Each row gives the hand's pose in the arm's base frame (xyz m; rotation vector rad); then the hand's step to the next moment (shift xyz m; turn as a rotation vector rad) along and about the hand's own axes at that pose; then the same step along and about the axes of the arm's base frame.
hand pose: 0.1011 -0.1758 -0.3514 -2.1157 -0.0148 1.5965
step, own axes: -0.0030 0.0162 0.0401 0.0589 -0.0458 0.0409
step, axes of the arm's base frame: -0.0418 -0.0003 -0.0115 -0.0058 0.0727 -0.0437
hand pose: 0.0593 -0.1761 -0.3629 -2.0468 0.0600 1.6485
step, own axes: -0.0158 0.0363 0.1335 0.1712 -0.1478 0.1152
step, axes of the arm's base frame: -0.1370 0.0186 -0.0164 -0.0085 0.2227 -0.1214
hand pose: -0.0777 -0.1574 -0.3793 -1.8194 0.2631 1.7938
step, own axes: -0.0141 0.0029 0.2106 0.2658 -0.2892 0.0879
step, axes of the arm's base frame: -0.1827 0.1028 0.0250 0.0951 0.3479 -0.1787
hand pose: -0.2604 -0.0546 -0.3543 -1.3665 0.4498 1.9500
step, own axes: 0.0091 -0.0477 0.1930 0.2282 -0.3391 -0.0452
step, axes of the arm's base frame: -0.0977 0.1583 0.0706 0.2276 0.2852 -0.1896
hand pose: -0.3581 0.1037 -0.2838 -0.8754 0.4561 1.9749
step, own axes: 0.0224 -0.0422 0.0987 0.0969 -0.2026 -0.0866
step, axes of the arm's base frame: -0.0113 0.0960 0.0519 0.1734 0.1106 -0.1250
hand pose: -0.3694 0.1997 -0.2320 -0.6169 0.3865 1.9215
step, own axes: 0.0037 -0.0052 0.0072 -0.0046 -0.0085 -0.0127
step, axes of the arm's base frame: 0.0017 0.0087 0.0038 0.0124 -0.0066 -0.0076
